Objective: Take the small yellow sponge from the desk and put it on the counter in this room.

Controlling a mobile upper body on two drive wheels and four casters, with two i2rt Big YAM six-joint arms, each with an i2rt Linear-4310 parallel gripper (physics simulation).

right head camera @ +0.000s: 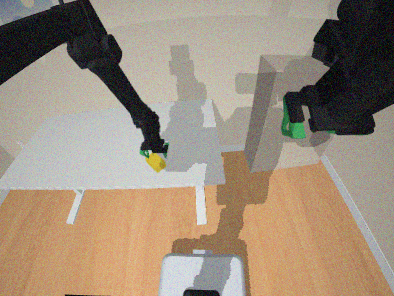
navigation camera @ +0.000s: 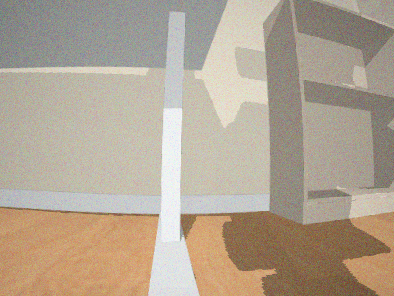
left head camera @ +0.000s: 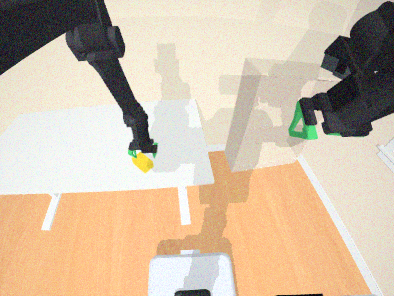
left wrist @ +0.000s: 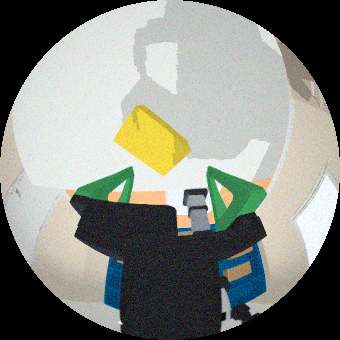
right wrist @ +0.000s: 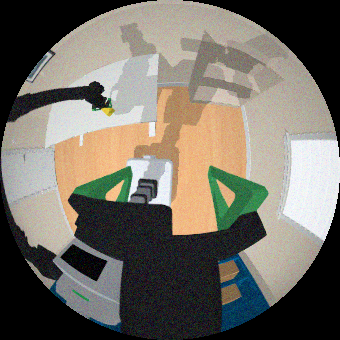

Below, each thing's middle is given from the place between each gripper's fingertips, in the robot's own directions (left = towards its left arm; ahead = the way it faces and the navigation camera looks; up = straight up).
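Small yellow sponge (left wrist: 144, 134): my left hand 3 cm to the right of it, 2 cm short of it, 6 cm above it.
My right hand: 350 mm short of the small yellow sponge, 470 mm to the right of it, 530 mm above it.
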